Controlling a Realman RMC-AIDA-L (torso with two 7-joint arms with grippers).
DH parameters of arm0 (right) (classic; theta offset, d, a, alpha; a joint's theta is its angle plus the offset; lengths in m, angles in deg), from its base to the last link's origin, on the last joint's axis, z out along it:
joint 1: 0 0.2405 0 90
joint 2: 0 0 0 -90
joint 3: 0 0.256 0 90
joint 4: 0 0 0 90
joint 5: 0 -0.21 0 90
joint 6: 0 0 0 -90
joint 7: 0 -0.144 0 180
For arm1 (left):
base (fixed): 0 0 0 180
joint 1: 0 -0.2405 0 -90
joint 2: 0 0 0 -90
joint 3: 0 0.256 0 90
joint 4: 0 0 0 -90
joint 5: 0 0.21 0 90
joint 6: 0 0 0 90
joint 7: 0 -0.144 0 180
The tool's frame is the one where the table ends.
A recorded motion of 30 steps. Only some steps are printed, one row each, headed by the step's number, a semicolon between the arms.
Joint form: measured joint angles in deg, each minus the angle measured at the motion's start. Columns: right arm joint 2, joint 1, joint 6, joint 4, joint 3, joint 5, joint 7; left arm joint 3, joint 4, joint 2, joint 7, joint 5, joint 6, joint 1.
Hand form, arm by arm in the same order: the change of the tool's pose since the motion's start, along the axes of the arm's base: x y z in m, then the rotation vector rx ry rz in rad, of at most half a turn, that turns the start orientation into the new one. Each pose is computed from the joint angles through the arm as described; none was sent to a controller.
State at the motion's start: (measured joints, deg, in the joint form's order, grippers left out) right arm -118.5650 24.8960 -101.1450 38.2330 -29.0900 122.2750 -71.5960; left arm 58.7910 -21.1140 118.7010 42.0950 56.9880 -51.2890 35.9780
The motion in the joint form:
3: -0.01 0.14 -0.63 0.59 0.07 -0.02 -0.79; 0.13 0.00 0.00 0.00 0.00 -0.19 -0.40
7: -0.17 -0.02 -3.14 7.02 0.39 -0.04 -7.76; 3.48 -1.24 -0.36 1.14 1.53 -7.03 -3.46
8: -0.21 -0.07 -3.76 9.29 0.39 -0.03 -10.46; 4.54 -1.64 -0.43 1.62 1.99 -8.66 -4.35
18: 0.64 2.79 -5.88 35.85 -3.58 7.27 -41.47; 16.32 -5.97 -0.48 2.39 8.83 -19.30 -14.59
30: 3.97 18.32 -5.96 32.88 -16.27 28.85 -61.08; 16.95 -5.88 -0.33 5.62 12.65 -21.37 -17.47
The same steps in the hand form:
3: -0.0018 0.0006 0.0020 -0.0057 0.0044 0.0005; -0.0023 -0.0021 -0.0004 -0.0020 -0.0002 0.0029
7: -0.0073 0.0047 0.0209 -0.0176 -0.0070 -0.0375; -0.0012 -0.0229 -0.0057 -0.0647 -0.0088 -0.0941
8: -0.0092 0.0063 0.0273 -0.0219 -0.0138 -0.0565; -0.0014 -0.0292 -0.0078 -0.0862 -0.0115 -0.1161
18: -0.0449 0.0353 0.0937 -0.0232 -0.2551 -0.3016; -0.0183 -0.1055 -0.0430 -0.3340 0.0516 -0.2715
30: -0.0933 0.0899 0.0799 -0.1772 -0.6355 -0.4794; -0.0312 -0.1299 -0.0518 -0.4244 0.0267 -0.2366

